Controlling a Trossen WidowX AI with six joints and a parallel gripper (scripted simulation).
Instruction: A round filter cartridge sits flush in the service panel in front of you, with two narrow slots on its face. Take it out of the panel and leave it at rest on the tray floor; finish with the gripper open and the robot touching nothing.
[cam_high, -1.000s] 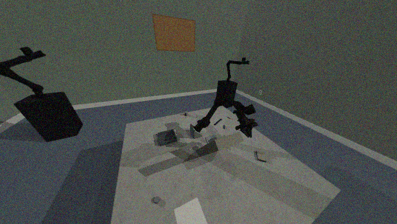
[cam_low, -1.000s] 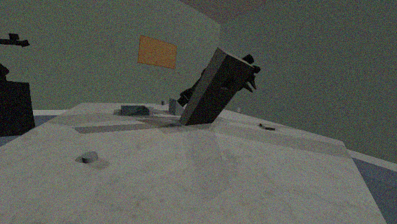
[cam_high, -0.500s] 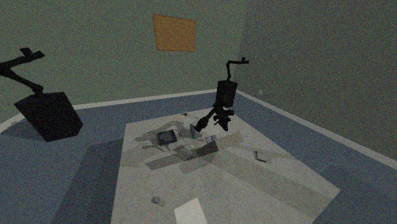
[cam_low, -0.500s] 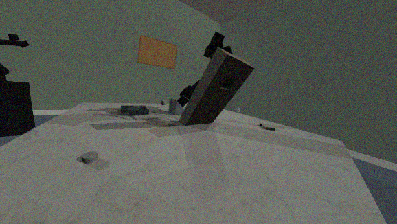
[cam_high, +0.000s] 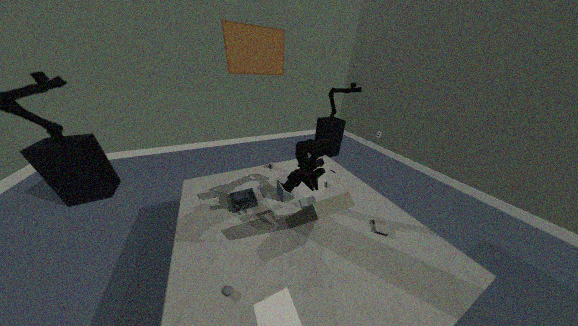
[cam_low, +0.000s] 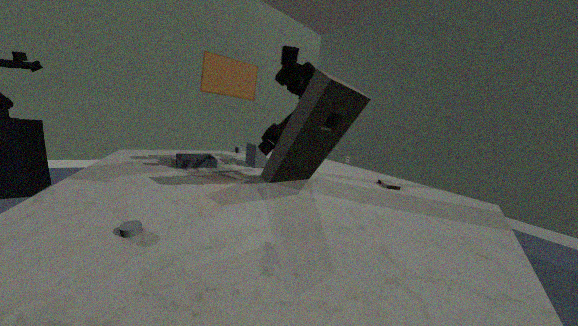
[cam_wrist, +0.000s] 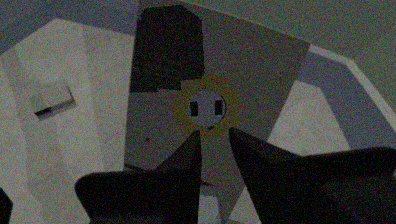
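My gripper tip is now 6 cm short of the round filter cartridge and 5 cm above it. The rest, counted from my gripper tip: service panel (12 cm below, 2 cm ahead); then flat piece (37 cm to the left, 28 cm below, 17 cm ahead); then dark square tray (38 cm behind, 27 cm below, 26 cm to the right).
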